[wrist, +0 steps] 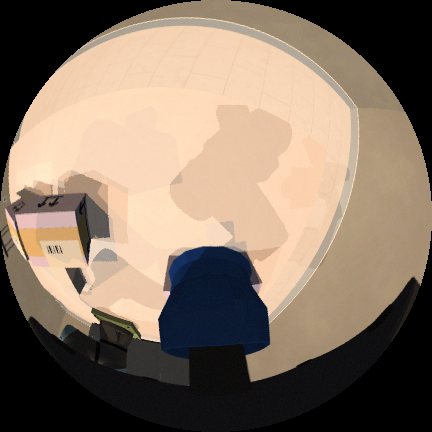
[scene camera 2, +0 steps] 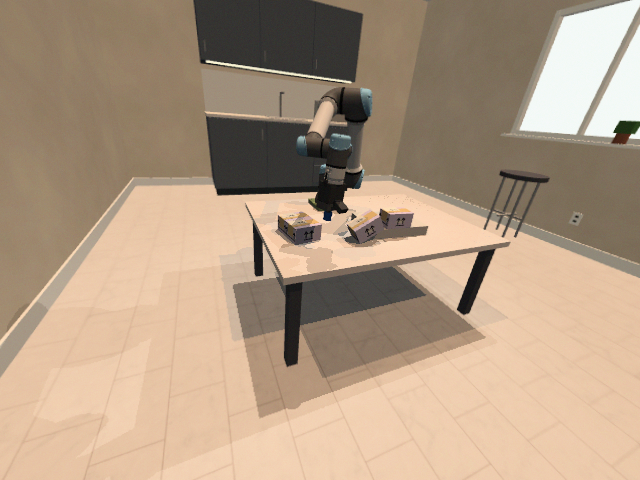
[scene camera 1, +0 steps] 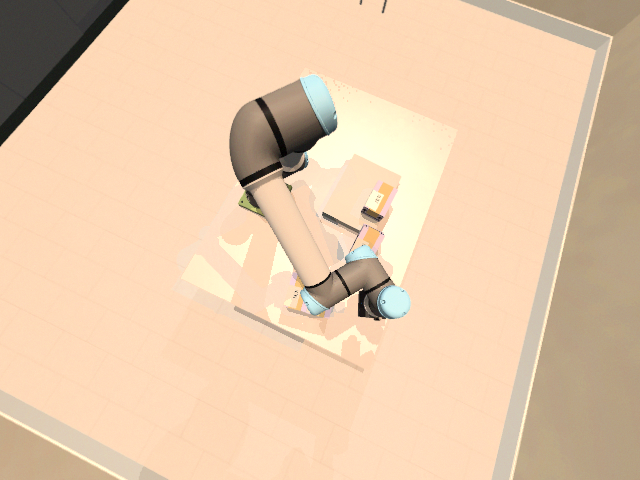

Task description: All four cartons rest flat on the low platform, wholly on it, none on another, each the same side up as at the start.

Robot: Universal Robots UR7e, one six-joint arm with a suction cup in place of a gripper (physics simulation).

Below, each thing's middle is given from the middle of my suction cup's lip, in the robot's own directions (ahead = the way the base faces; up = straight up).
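Low platform [scene camera 1: 361,175], from my suction cup: 130 mm below, 460 mm to the left, 110 mm behind.
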